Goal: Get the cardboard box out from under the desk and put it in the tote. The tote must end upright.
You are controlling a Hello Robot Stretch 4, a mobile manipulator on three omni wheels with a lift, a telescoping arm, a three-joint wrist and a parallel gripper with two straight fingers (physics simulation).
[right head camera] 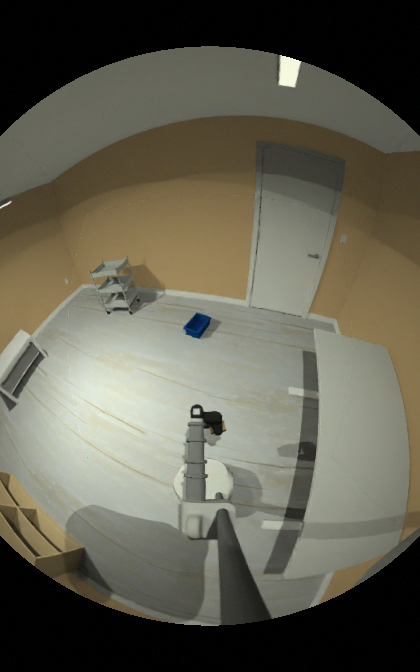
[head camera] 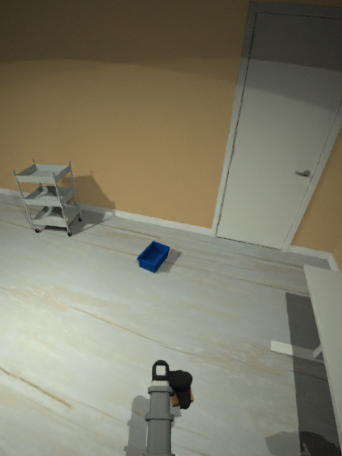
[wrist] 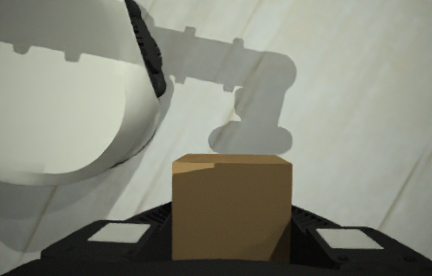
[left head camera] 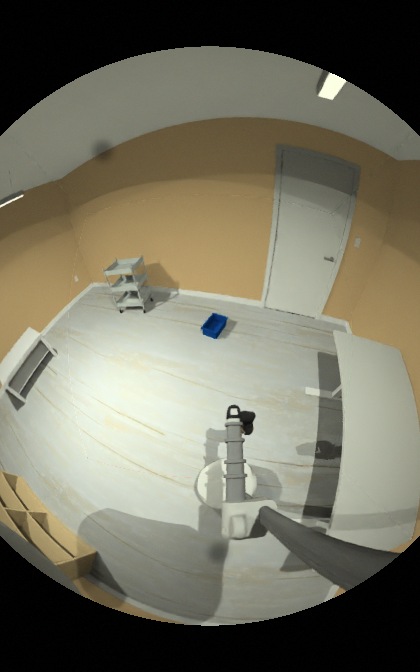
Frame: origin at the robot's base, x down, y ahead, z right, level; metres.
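Seen in the pictures: gripper, fingertip midpoint: (wrist: 230,219).
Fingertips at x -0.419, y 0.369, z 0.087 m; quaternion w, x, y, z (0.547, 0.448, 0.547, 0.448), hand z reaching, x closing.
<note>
A point is followed by its place in that frame.
The cardboard box (wrist: 232,215) @[z 0.074, x -0.450, y 0.367 m] (right head camera: 223,426) is a small brown box between the two fingers of my gripper (wrist: 230,219) @[z 0.087, x -0.419, y 0.369 m]. It is held off the floor; its shadow side faces the wrist camera. In the head camera view the box (head camera: 192,396) @[z 0.138, x -0.451, y 0.361 m] shows partly behind the dark wrist. My gripper is shut on it, at the end of the arm, clear of the desk. The blue tote (head camera: 147,265) @[z -0.149, x -0.033, y 1.536 m] (left head camera: 209,333) @[z -0.150, x -0.025, y 1.533 m] (right head camera: 192,333) stands upright on the floor, well ahead of the gripper, open side up. The desk (head camera: 331,320) @[z 0.768, x -0.693, y 0.566 m] (left head camera: 380,440) @[z 0.842, x -0.693, y 0.067 m] (right head camera: 362,450) is to the right.
A grey three-tier cart (head camera: 37,177) @[z -1.271, x -0.691, y 2.026 m] (left head camera: 118,270) @[z -1.281, x -0.679, y 2.026 m] (right head camera: 106,272) stands by the far wall, left of the tote. A closed door (head camera: 280,130) @[z 0.962, x -1.222, y 1.981 m] is beyond and to the right. A white low unit (left head camera: 20,352) @[z -2.583, x -0.423, y 0.862 m] is at the left, and a tan compartment shelf (left head camera: 77,566) at the lower left.
</note>
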